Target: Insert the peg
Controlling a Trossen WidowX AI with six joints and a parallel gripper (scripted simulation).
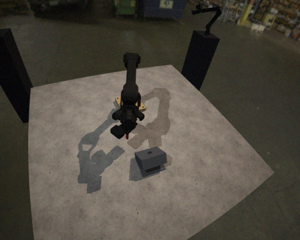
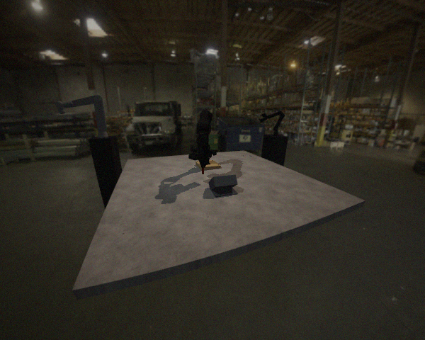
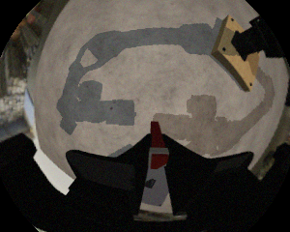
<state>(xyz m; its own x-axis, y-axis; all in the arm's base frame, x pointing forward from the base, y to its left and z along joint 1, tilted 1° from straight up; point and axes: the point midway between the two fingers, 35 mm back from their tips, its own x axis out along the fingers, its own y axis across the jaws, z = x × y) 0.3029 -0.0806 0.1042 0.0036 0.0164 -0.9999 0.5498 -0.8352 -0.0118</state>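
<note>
The dark grey sloped panel lies 140 mm ahead of my gripper tip, 80 mm to the left of it and 50 mm below it. Round my gripper tip: red peg 20 mm above.
</note>
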